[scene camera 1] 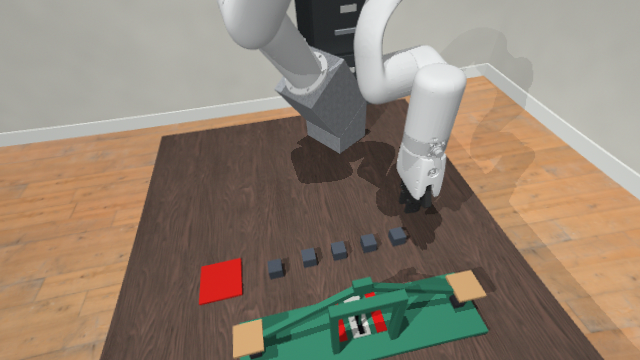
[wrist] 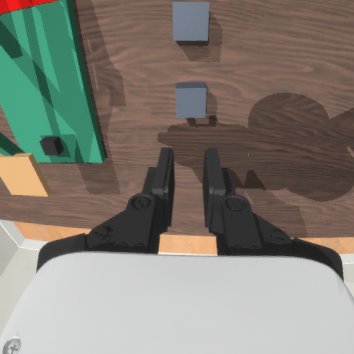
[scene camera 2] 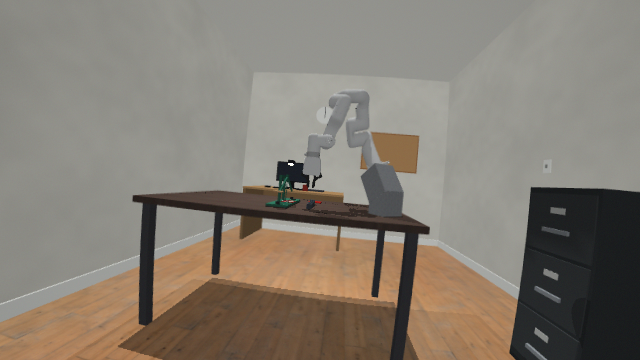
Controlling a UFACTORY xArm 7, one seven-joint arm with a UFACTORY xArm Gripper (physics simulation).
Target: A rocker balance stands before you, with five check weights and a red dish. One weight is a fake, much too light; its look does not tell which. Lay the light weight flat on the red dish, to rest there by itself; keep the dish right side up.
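Where they show: gripper, fingertip midpoint: (scene camera 1: 408, 206) (wrist: 188, 166) (scene camera 2: 310, 187); arm's base, link origin: (scene camera 1: 307, 74) (scene camera 2: 376, 171).
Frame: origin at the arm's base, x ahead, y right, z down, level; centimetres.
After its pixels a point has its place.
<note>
Several dark grey cube weights (scene camera 1: 275, 269) {x 42.4, y 13.4, z 23.0 cm} (scene camera 1: 309, 257) {x 40.7, y 5.7, z 23.0 cm} (scene camera 1: 339, 250) {x 40.0, y -1.3, z 23.0 cm} (scene camera 1: 369, 243) {x 39.3, y -8.5, z 23.0 cm} (scene camera 1: 398, 236) {x 38.5, y -15.6, z 23.0 cm} (wrist: 191, 21) {x 38.2, y -8.6, z 23.0 cm} (wrist: 191, 102) {x 37.5, y -15.6, z 23.0 cm} stand apart in a row on the table; they look alike. The flat red dish (scene camera 1: 220, 281) {x 41.9, y 26.0, z 25.3 cm} lies empty left of the row. The green rocker balance (scene camera 1: 440, 322) {x 57.9, y -17.7, z 24.3 cm} (scene camera 2: 283, 204) {x 51.3, y -21.8, z 24.3 cm} (wrist: 87, 100) {x 49.1, y -16.6, z 24.5 cm} stands in front of the row; its left tan pan (scene camera 1: 248, 338) {x 58.1, y 17.5, z 16.9 cm} and right tan pan (scene camera 1: 465, 285) {x 54.7, y -22.2, z 16.9 cm} are empty. The black pointer is over the white field. My gripper (scene camera 1: 419, 206) {x 37.6, y -17.0, z 13.6 cm} (scene camera 2: 314, 184) {x 37.6, y -17.0, z 13.6 cm} (wrist: 188, 166) {x 37.6, y -17.0, z 13.6 cm} is open partway and empty, above the table behind the row's right end.
The arm's grey base (scene camera 1: 335, 115) {x 4.4, y -6.6, z 10.7 cm} (scene camera 2: 384, 192) {x -3.9, y -17.4, z 12.5 cm} stands at the back of the dark wooden table (scene camera 1: 210, 200) {x 16.2, y 31.3, z 25.9 cm} (scene camera 2: 220, 202) {x 84.4, y -32.1, z 25.9 cm}. The table's right edge runs near my gripper. A black filing cabinet (scene camera 2: 560, 245) stands apart on the floor.
</note>
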